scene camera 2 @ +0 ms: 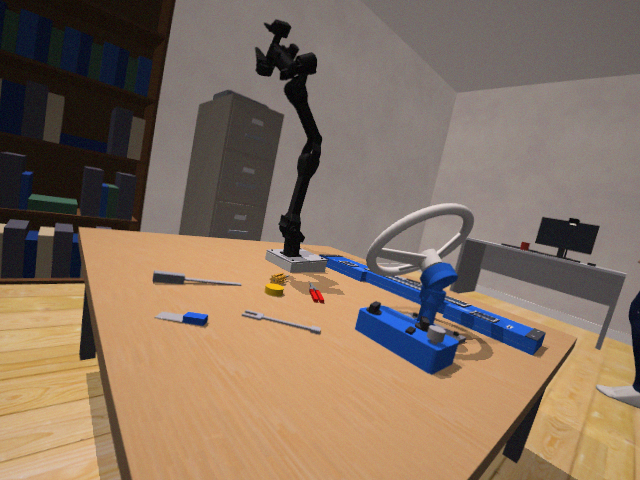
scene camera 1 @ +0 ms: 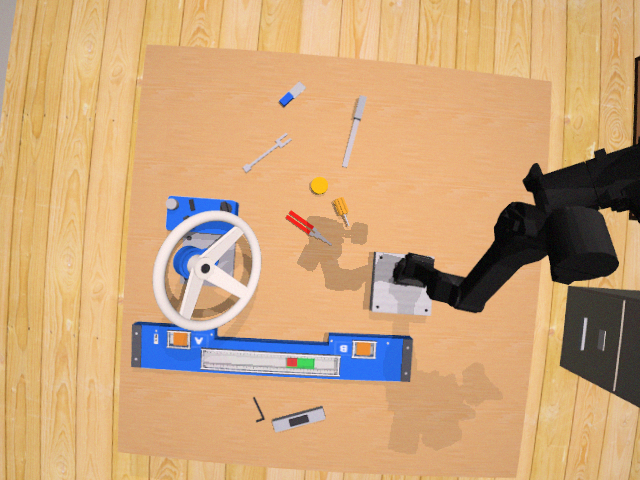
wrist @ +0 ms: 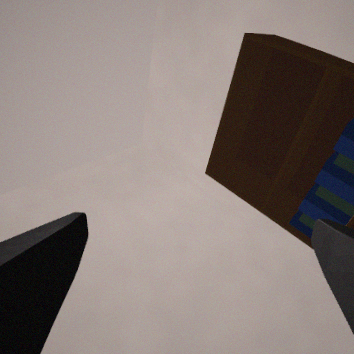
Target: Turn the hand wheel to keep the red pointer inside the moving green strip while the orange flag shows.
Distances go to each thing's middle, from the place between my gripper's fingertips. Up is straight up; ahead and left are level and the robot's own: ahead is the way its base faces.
Scene:
Now: hand 650 mm short of the hand wheel [scene camera 1: 202,267], 590 mm above it and 250 mm to the right of it. The rest, counted from my hand: grey block [scene camera 1: 316,414] (790 mm below, 710 mm to the left, 400 mm ahead).

